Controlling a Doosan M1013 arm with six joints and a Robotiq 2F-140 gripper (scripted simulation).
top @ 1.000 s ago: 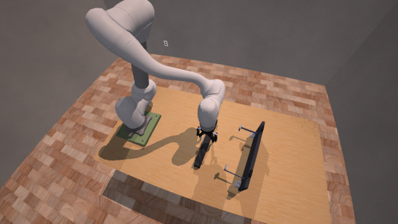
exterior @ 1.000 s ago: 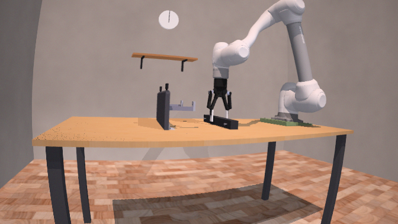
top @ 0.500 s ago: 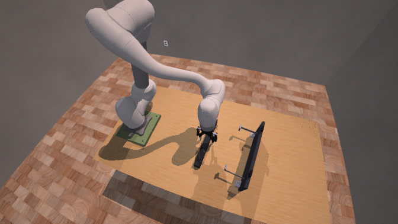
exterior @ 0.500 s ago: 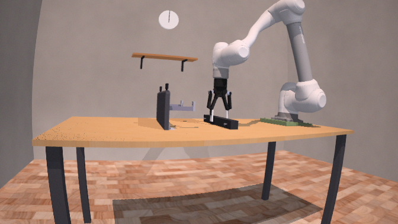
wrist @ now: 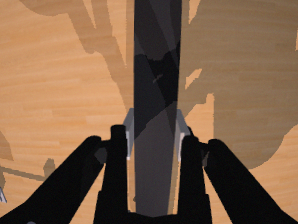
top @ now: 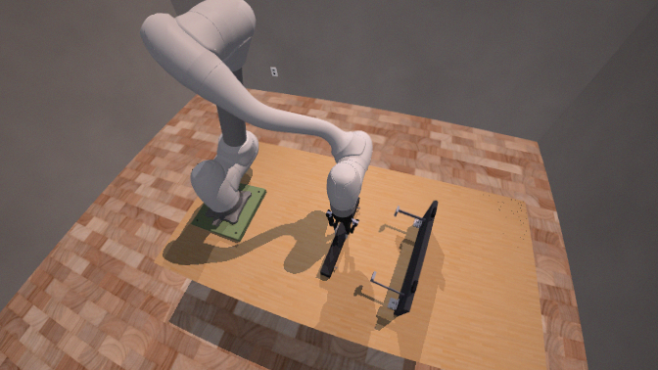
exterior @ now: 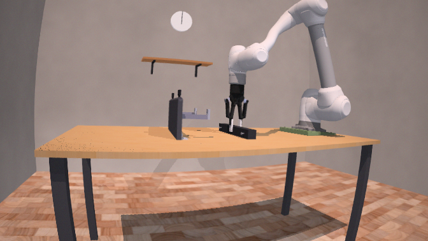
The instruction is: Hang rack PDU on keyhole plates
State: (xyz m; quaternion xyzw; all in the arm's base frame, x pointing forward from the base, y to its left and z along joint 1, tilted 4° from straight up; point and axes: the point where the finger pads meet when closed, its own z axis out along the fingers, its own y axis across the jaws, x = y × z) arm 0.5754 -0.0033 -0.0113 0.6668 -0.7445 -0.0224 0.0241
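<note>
The rack PDU lies 2 cm ahead of my hand and 2 cm below it. From my hand the other things lie so: dark upright panel 32 cm ahead, 5 cm to the right, 4 cm above.
</note>
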